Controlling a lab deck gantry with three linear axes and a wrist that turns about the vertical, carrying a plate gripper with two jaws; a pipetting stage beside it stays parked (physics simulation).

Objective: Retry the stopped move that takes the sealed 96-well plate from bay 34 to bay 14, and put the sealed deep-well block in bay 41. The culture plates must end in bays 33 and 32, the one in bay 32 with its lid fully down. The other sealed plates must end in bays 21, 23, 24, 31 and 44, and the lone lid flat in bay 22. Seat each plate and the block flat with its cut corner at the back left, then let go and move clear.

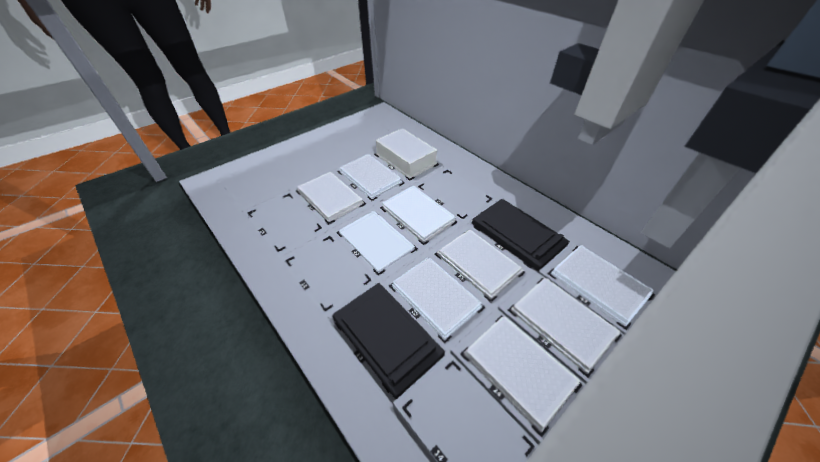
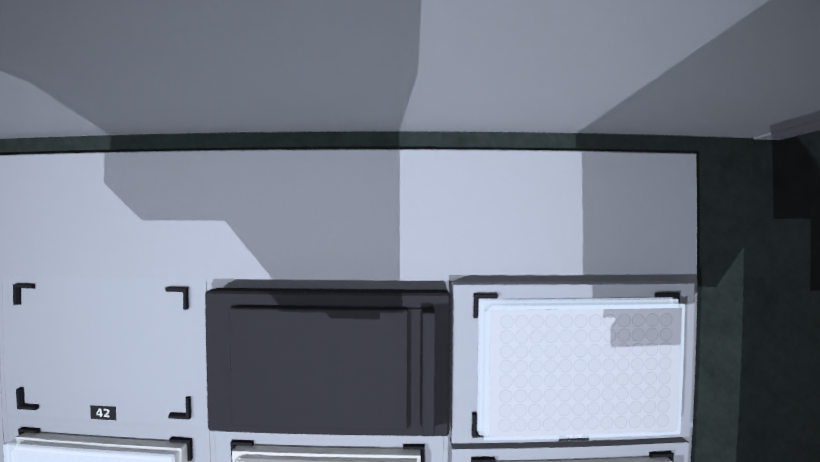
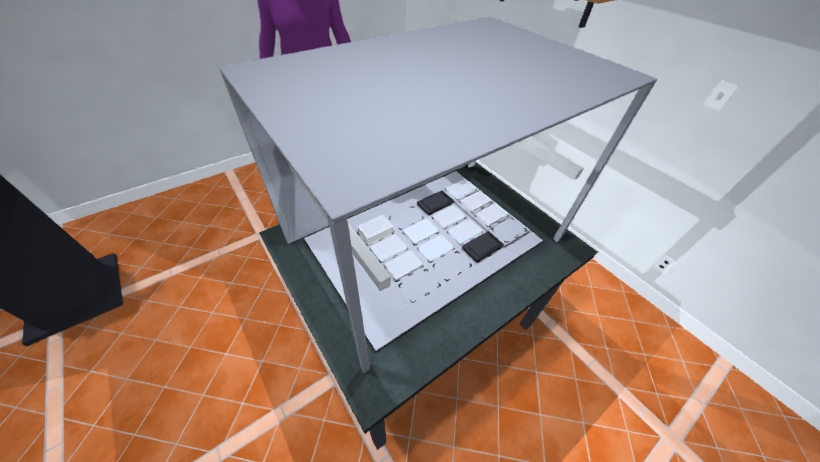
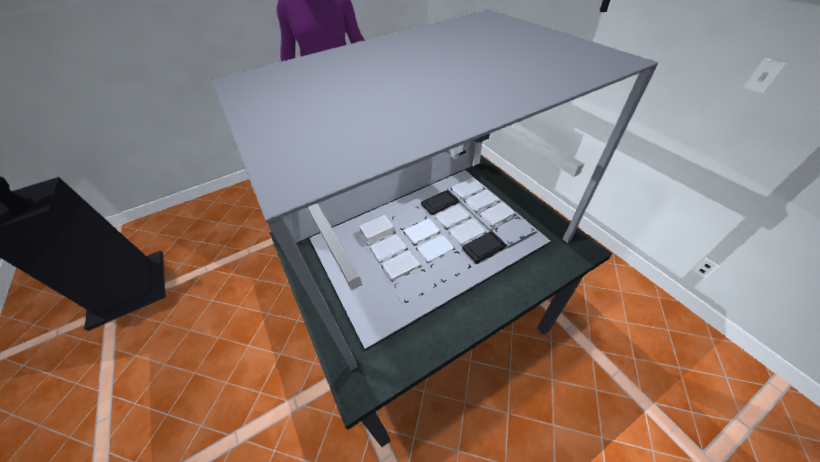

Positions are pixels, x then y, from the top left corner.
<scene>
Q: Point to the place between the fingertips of my gripper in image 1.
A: At 673, 219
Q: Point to a lone lid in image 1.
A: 381, 245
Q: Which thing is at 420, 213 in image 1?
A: A lone lid.
</scene>
